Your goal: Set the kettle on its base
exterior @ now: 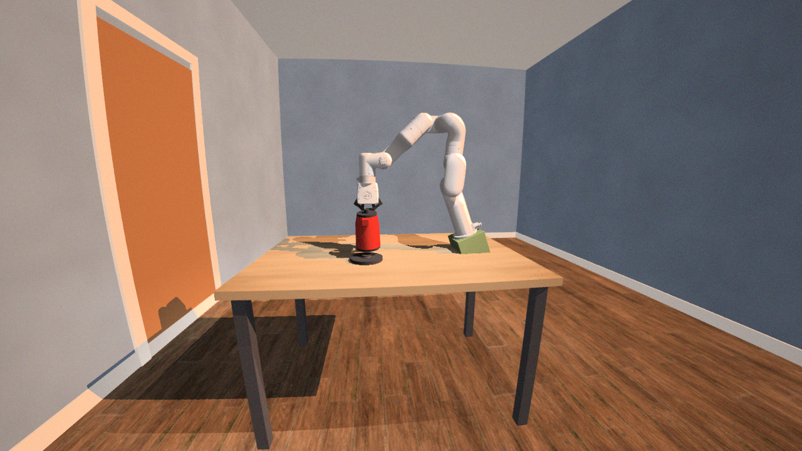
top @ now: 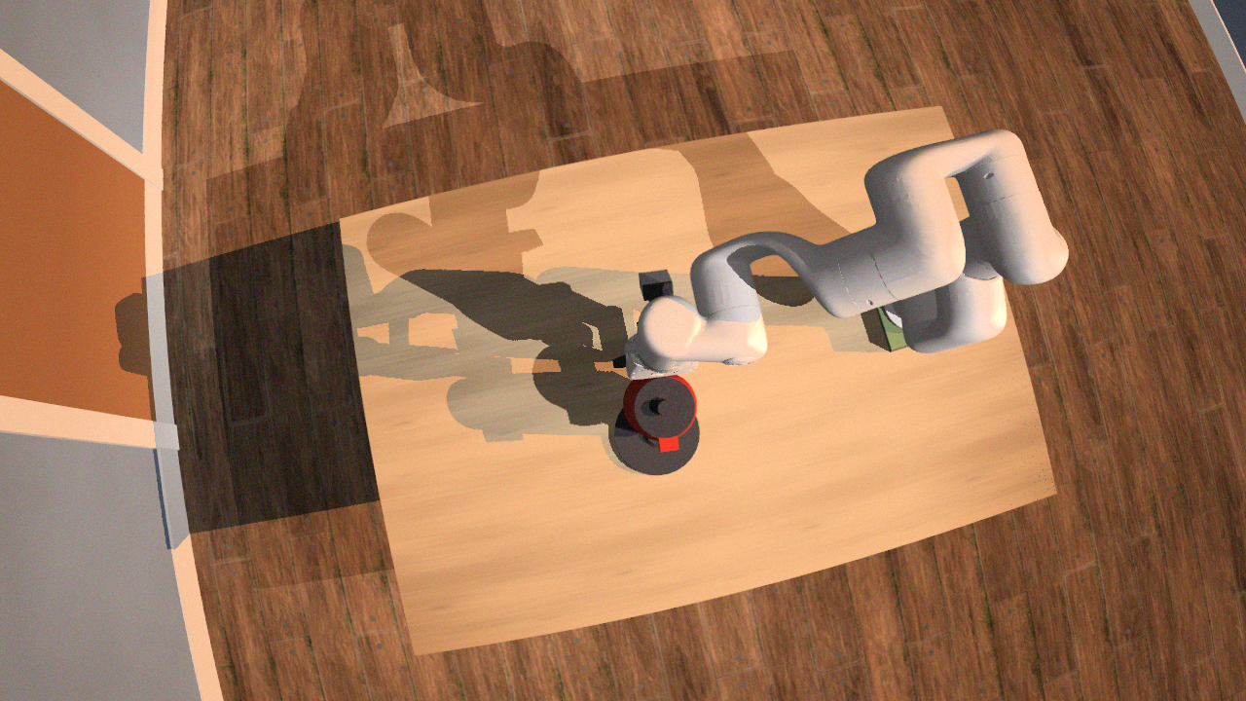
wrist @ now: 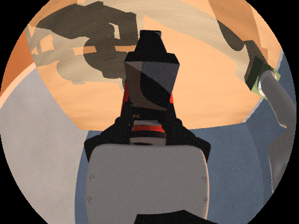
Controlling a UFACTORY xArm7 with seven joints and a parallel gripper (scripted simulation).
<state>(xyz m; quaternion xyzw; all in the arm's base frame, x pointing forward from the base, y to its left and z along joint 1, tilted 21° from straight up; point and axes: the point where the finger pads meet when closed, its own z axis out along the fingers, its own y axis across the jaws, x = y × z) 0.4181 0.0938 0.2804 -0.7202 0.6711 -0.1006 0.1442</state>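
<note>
Now: hand 60 mm above the red kettle and 20 mm to the right of it. Also, from my hand: dark round base: 190 mm below, 90 mm to the left.
</note>
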